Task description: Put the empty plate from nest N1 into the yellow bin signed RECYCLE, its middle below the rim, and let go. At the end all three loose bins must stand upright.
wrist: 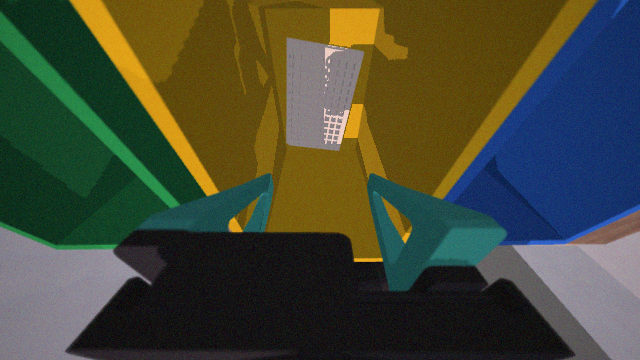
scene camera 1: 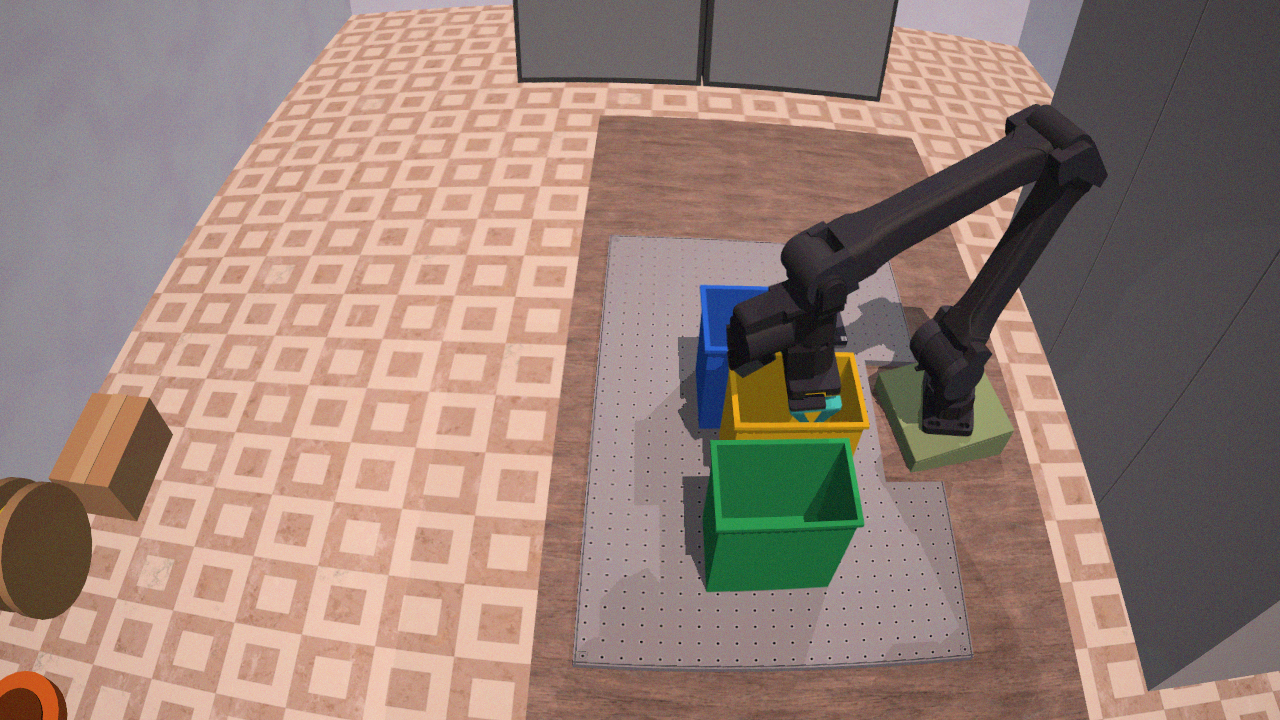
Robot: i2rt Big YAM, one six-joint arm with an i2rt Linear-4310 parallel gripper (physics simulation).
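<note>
The yellow bin stands upright between the blue bin and the green bin, which also stand upright. The grey plate lies deep inside the yellow bin in the wrist view, well below the rim, with a lit patch of its grid showing. My gripper points down into the yellow bin's mouth. Its teal fingers are apart with nothing between them, above the plate. The RECYCLE sign and nest N1 cannot be made out.
The bins stand on a grey perforated board on a wooden surface. The arm's base stands on a pale green block at the right. Grey cabinets stand at the back. A cardboard box is on the floor at the left.
</note>
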